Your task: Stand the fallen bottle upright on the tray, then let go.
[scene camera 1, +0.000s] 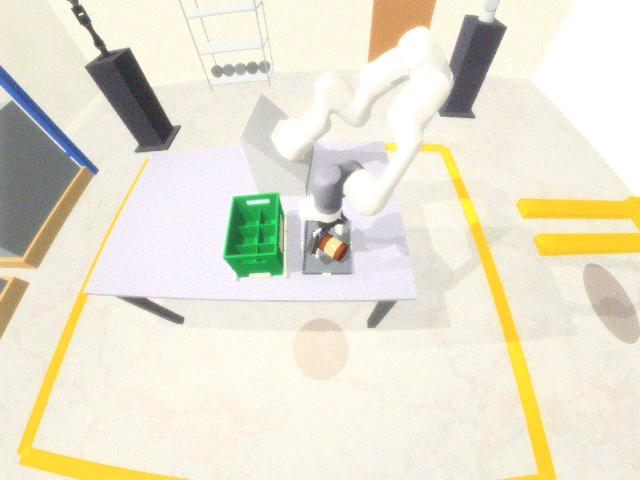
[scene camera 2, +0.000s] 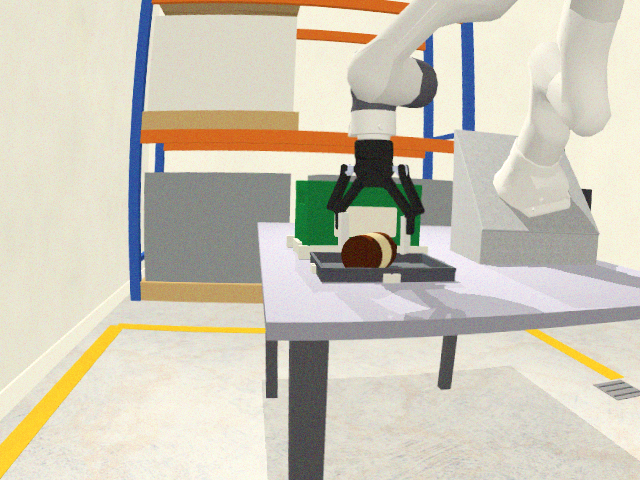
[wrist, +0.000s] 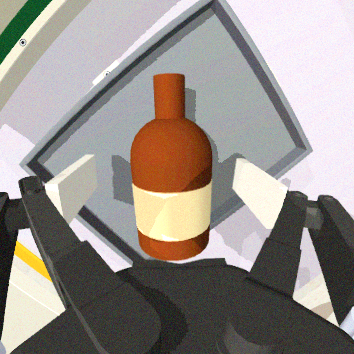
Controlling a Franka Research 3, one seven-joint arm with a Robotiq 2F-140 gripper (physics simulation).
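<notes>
The brown bottle (scene camera 1: 333, 246) (scene camera 2: 361, 252) (wrist: 171, 160) with a cream label lies on its side in the shallow grey tray (scene camera 1: 311, 264) (scene camera 2: 423, 274) (wrist: 240, 90). In the wrist view its neck points away from the gripper's body and its base is nearest to it. My gripper (scene camera 1: 326, 236) (scene camera 2: 374, 237) (wrist: 166, 171) is open and points down, with nothing held. In the wrist view its pale pads stand on either side of the bottle, with a gap on each side. In scene camera 2 the pads reach down near the bottle's upper side; their exact height is hard to tell.
A green crate (scene camera 1: 254, 235) (scene camera 2: 313, 217) with compartments stands beside the tray on the table (scene camera 1: 170, 217) (scene camera 2: 299, 310). A grey sloped block (scene camera 1: 276, 149) (scene camera 2: 537, 248) stands by the arm's base. The tray has low raised walls around the bottle.
</notes>
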